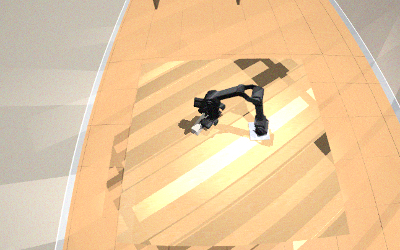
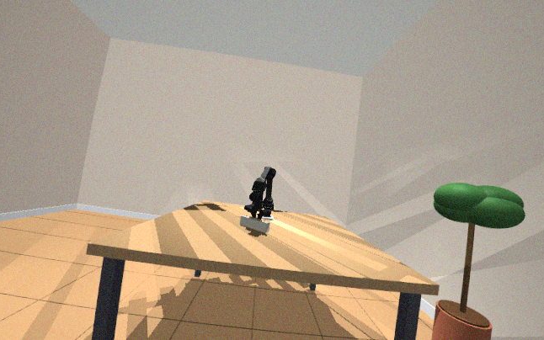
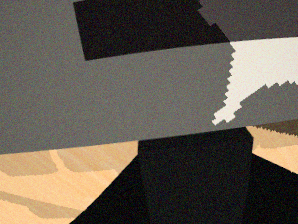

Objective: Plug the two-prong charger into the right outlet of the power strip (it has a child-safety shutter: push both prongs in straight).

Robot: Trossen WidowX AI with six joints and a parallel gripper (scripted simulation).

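My gripper tip is 10 mm short of the black two-prong charger, 10 mm to the left of it and 10 mm below it.
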